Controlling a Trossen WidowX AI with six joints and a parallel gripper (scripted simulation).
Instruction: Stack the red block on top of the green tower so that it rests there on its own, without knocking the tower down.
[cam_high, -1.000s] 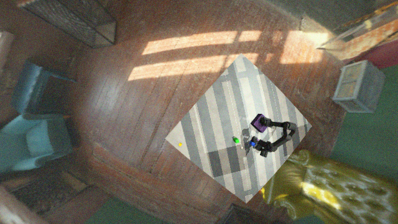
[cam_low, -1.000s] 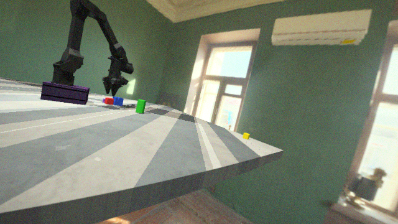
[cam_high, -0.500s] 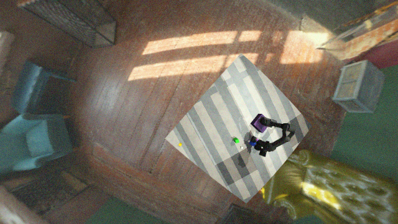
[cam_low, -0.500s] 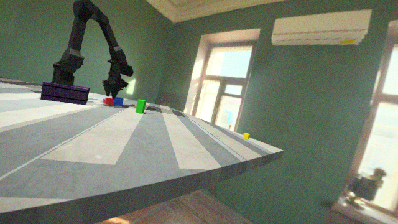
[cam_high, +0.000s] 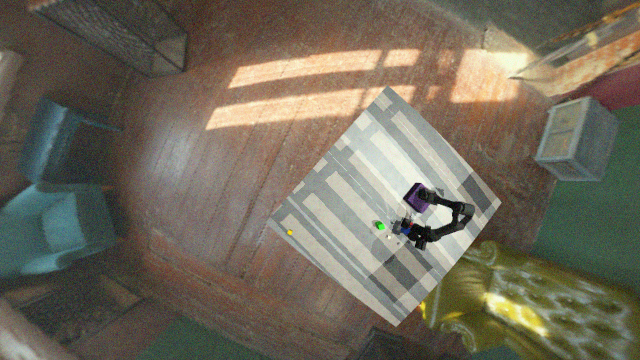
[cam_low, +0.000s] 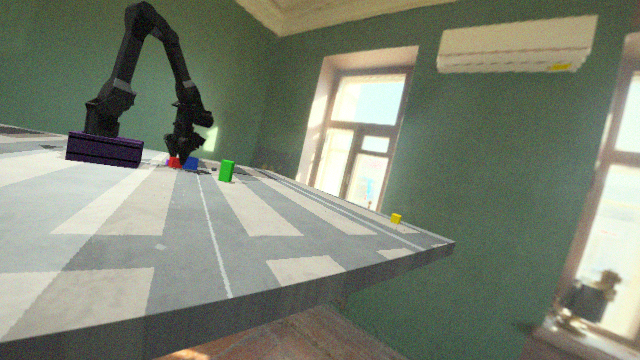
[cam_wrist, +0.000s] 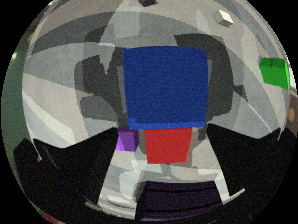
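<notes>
Now: the red block 10 mm behind my gripper tip. Also, from my gripper tip: blue block: 40 mm ahead, 10 mm to the left, 10 mm above; small yellow block: 550 mm ahead, 610 mm to the right.
</notes>
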